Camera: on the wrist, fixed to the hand. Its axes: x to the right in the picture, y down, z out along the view.
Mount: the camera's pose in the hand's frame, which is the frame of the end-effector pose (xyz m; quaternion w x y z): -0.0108 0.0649 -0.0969 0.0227 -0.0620 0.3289 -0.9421
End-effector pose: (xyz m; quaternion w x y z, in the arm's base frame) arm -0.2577 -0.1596 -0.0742 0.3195 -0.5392 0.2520 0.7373
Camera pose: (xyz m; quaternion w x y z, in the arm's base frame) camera -0.2422 -0.2746 -0.0904 0.5855 -0.5120 -0.4429 -0.4460
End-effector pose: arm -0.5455 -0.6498 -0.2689 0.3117 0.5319 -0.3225 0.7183
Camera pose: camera -0.6488 -0.6127 -0.3098 0.8228 0.0603 0.5517 -0.1224
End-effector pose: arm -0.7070 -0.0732 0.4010 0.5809 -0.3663 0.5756 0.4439
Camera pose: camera -0.8005 -0.1431 0.4106 0.2194 -0.7326 -0.1685 -0.6220
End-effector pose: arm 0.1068 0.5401 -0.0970 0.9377 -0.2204 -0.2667 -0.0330
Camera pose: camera 0.1563 0.5562 -0.2019 0.0642 0.1990 0.0968 -0.9731
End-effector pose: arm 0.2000 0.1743 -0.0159 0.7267 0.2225 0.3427 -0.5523
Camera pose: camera 0.2359 0.2682 -0.0760 0.6027 0.1812 -0.4906 0.6027
